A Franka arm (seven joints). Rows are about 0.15 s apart.
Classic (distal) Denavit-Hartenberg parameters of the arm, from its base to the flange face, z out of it. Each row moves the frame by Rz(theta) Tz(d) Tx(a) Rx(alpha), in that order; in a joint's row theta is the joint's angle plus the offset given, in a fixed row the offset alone. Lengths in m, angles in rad.
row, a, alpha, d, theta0
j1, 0, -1.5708, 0.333, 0
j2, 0, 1.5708, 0, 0
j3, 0.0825, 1.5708, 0.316, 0
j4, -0.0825, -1.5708, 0, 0
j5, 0, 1.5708, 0.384, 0
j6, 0.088, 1.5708, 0, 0
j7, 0, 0, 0.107, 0
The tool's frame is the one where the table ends.
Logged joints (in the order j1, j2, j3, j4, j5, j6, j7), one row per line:
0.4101, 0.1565, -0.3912, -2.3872, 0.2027, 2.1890, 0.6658
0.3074, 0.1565, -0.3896, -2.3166, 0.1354, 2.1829, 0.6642
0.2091, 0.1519, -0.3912, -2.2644, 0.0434, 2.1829, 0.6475
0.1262, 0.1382, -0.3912, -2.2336, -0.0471, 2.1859, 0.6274
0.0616, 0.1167, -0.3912, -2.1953, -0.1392, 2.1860, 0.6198
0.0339, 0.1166, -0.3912, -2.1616, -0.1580, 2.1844, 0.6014
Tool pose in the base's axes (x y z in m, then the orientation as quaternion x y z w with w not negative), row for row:
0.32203, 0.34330, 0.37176, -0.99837, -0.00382, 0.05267, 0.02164
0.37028, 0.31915, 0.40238, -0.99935, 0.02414, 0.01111, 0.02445
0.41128, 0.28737, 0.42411, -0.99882, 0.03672, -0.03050, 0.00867
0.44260, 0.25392, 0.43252, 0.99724, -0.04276, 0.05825, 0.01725
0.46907, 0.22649, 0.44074, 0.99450, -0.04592, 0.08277, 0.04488
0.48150, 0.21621, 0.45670, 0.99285, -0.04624, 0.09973, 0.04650
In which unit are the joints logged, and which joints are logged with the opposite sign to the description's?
The joints are logged in radians. Opposite sign: j2, j3.
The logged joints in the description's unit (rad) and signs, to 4 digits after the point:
0.4101, -0.1565, 0.3912, -2.3872, 0.2027, 2.1890, 0.6658
0.3074, -0.1565, 0.3896, -2.3166, 0.1354, 2.1829, 0.6642
0.2091, -0.1519, 0.3912, -2.2644, 0.0434, 2.1829, 0.6475
0.1262, -0.1382, 0.3912, -2.2336, -0.0471, 2.1859, 0.6274
0.0616, -0.1167, 0.3912, -2.1953, -0.1392, 2.1860, 0.6198
0.0339, -0.1166, 0.3912, -2.1616, -0.1580, 2.1844, 0.6014

